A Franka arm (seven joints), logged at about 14 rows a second.
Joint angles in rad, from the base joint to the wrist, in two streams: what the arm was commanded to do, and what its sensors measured. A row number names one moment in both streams.
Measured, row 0: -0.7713 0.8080 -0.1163 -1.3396 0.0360 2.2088 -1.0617
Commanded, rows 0 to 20: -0.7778 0.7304 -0.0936 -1.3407 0.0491 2.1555 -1.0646; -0.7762 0.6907 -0.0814 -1.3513 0.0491 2.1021 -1.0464; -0.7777 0.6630 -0.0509 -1.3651 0.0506 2.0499 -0.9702; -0.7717 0.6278 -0.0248 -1.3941 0.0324 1.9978 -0.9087; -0.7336 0.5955 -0.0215 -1.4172 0.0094 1.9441 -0.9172; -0.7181 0.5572 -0.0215 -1.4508 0.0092 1.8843 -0.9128; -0.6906 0.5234 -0.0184 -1.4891 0.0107 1.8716 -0.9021; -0.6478 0.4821 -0.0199 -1.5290 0.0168 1.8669 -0.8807; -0.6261 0.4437 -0.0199 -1.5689 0.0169 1.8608 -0.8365; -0.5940 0.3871 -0.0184 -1.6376 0.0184 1.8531 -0.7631; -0.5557 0.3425 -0.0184 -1.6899 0.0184 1.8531 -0.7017; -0.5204 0.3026 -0.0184 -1.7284 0.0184 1.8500 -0.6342; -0.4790 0.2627 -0.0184 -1.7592 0.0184 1.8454 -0.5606; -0.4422 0.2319 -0.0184 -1.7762 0.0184 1.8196 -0.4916; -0.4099 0.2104 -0.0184 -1.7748 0.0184 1.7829 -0.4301; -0.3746 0.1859 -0.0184 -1.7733 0.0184 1.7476 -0.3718; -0.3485 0.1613 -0.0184 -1.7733 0.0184 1.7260 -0.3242; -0.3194 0.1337 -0.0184 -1.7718 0.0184 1.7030 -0.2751; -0.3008 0.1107 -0.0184 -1.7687 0.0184 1.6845 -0.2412; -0.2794 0.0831 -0.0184 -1.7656 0.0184 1.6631 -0.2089; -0.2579 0.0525 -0.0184 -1.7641 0.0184 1.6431 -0.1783
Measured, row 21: -0.2933 0.1289 -0.0085 -1.7382 0.0291 1.6767 -0.2392
